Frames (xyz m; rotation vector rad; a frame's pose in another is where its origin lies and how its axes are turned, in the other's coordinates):
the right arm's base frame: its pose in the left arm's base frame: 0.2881 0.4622 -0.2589 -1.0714 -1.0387 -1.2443
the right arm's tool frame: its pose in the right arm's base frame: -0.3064 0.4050 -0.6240 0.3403 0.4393 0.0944
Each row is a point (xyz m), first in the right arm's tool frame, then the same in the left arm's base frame.
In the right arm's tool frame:
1: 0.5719 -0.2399 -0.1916
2: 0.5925 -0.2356 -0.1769
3: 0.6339 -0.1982 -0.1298
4: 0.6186 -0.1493 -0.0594
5: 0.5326 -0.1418 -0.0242
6: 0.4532 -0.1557 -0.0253
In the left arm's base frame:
1: 0.6427 -0.6314 -0.3614
2: 0.6469 -0.6306 -0.3361
3: 0.6767 -0.6054 -0.2744
4: 0.6983 -0.5268 -0.2438
5: 0.6765 -0.4495 -0.2910
6: 0.6468 -0.4106 -0.3551

